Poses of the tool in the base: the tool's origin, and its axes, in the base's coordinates. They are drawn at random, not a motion.
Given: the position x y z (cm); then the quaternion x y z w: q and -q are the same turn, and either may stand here.
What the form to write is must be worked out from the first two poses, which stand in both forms.
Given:
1: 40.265 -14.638 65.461 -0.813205 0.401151 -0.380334 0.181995
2: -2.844 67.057 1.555 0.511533 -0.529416 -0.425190 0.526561
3: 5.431 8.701 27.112 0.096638 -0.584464 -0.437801 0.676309
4: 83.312 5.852 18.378 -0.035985 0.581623 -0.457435 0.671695
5: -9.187 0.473 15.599 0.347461 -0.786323 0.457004 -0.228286
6: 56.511 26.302 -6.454 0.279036 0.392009 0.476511 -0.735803
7: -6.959 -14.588 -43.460 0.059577 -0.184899 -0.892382 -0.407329
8: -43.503 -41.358 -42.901 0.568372 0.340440 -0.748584 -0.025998
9: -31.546 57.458 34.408 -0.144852 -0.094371 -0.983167 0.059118
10: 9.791 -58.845 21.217 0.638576 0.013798 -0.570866 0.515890
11: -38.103 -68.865 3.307 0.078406 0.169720 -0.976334 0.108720
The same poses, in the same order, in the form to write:
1: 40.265 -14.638 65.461 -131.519 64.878 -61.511
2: -2.844 67.057 1.555 70.071 -72.520 -58.243
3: 5.431 8.701 27.112 12.449 -75.288 -56.396
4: 83.312 5.852 18.378 -4.644 75.059 -59.032
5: -9.187 0.473 15.599 -54.820 124.061 -72.103
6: 56.511 26.302 -6.454 -35.127 -49.349 -59.986
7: -6.959 -14.588 -43.460 -8.606 26.709 128.907
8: -43.503 -41.358 -42.901 -100.648 -60.285 132.560
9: -31.546 57.458 34.408 -25.135 -16.376 -170.604
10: 9.791 -58.845 21.217 87.876 1.899 -78.558
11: -38.103 -68.865 3.307 13.213 28.600 -164.528
